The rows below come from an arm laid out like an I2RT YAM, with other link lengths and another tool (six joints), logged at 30 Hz.
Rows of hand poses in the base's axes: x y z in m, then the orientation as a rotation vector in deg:
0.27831 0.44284 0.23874 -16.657 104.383 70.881
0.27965 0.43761 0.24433 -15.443 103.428 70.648
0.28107 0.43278 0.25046 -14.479 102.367 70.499
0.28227 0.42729 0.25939 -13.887 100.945 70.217
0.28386 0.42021 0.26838 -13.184 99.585 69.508
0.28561 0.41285 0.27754 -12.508 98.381 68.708
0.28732 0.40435 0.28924 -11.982 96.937 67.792
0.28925 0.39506 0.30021 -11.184 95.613 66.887
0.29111 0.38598 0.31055 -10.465 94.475 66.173
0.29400 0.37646 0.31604 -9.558 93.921 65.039
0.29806 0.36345 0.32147 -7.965 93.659 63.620
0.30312 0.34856 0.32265 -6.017 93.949 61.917
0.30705 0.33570 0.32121 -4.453 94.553 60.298
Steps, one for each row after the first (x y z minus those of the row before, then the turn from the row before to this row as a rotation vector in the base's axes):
0.00134 -0.00523 0.00559 0.773 -0.435 -1.096
0.00142 -0.00483 0.00613 0.779 -0.565 -0.911
0.00120 -0.00549 0.00893 0.736 -1.025 -0.826
0.00159 -0.00708 0.00899 0.521 -1.090 -1.132
0.00175 -0.00736 0.00916 0.391 -1.004 -1.139
0.00171 -0.00850 0.01170 0.378 -1.288 -1.166
0.00193 -0.00929 0.01097 0.448 -1.086 -1.305
0.00186 -0.00908 0.01034 0.437 -0.897 -1.105
0.00289 -0.00952 0.00549 0.031 -0.482 -1.371
0.00406 -0.01301 0.00543 0.057 -0.069 -1.910
0.00506 -0.01489 0.00118 -0.175 0.458 -2.191
0.00393 -0.01286 -0.00144 -0.439 0.632 -1.834

